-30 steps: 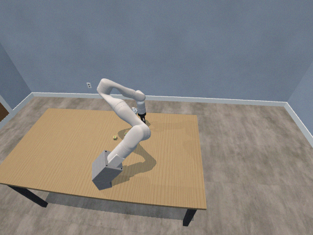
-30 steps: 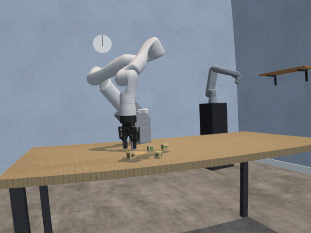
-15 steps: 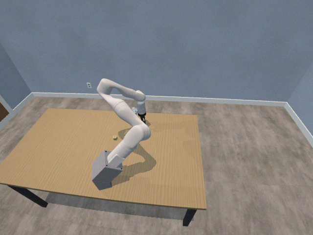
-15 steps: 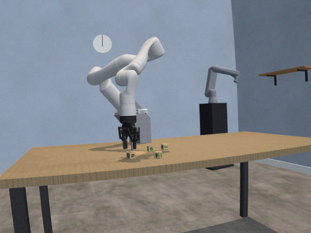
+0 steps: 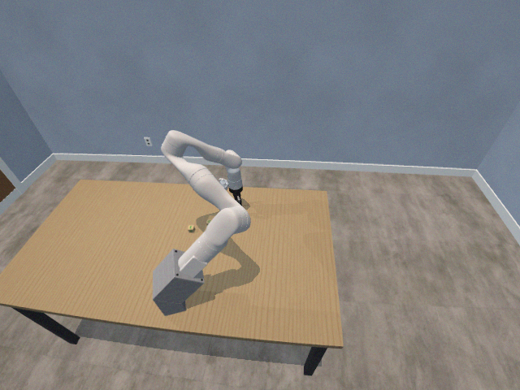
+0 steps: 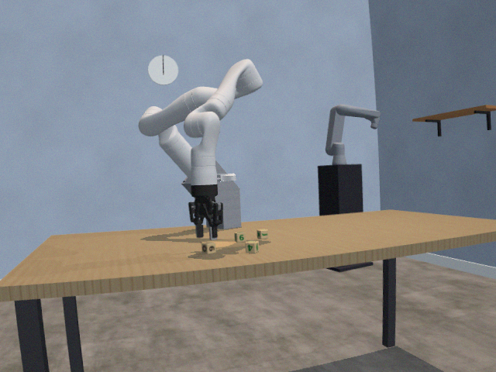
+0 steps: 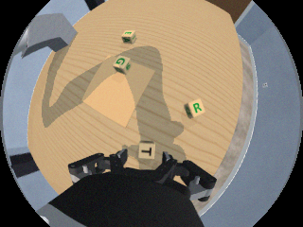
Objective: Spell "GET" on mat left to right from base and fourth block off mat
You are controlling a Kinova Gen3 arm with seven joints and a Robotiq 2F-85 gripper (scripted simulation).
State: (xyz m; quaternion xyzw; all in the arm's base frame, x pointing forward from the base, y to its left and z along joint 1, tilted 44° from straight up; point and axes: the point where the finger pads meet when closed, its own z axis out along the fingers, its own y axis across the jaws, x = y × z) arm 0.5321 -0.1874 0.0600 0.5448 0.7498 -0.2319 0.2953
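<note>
Now: hand 4 cm above the T block. Also, from my hand: G block 10 cm behind, 16 cm to the left, 4 cm below; then mat 11 cm behind, 11 cm to the left, 5 cm below.
</note>
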